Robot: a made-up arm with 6 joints.
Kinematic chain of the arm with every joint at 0, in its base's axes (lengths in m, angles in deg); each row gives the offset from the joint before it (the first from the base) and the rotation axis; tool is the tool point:
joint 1: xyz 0 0 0.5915 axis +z
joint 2: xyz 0 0 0 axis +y
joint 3: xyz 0 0 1.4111 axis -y
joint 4: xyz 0 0 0 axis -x
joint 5: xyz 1.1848 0 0 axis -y
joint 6: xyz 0 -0.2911 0 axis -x
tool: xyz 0 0 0
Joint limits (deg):
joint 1: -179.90..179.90
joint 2: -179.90..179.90
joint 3: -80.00..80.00
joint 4: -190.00..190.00
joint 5: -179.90..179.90
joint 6: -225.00..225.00
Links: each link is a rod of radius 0.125 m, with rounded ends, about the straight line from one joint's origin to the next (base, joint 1, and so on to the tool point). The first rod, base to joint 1, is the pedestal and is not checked.
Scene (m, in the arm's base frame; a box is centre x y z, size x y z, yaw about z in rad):
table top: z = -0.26
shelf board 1: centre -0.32 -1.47 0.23 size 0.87 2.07 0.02 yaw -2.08
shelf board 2: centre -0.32 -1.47 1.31 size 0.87 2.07 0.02 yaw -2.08
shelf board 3: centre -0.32 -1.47 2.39 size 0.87 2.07 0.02 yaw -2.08
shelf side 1: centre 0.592 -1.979 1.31 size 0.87 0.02 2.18 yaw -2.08
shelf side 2: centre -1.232 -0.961 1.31 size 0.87 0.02 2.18 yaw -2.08
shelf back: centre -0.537 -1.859 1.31 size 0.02 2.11 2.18 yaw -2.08
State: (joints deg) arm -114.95 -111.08 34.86 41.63 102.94 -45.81
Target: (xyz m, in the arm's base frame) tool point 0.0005 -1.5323 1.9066
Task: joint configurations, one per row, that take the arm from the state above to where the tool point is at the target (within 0.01 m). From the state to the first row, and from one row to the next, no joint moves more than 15 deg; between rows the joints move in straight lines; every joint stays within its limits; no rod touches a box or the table.
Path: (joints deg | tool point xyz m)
1: -106.87 -96.48 26.78 41.49 102.94 -45.81 | 0.4336 2.1812 1.3172
2: -98.79 -81.87 18.69 41.35 102.94 -45.81 | 0.0596 1.8153 1.9205
3: -90.72 -67.27 10.61 41.21 102.94 -45.81 | -0.2034 1.2429 2.3354
4: -82.64 -52.67 2.52 41.07 102.94 -45.81 | -0.2949 0.5696 2.5292
5: -74.56 -38.06 -5.56 40.93 102.94 -45.81 | -0.2048 -0.0844 2.5000
6: -66.48 -23.46 -13.65 40.78 102.94 -45.81 | 0.0267 -0.6136 2.2752
7: -58.40 -8.86 -21.73 40.64 102.94 -45.81 | 0.3253 -0.9504 1.9067
8: -70.01 2.08 -10.27 40.34 102.94 -45.81 | 0.2184 -1.2495 1.9323
9: -81.62 13.02 1.19 40.05 102.94 -45.81 | 0.0005 -1.5322 1.9068

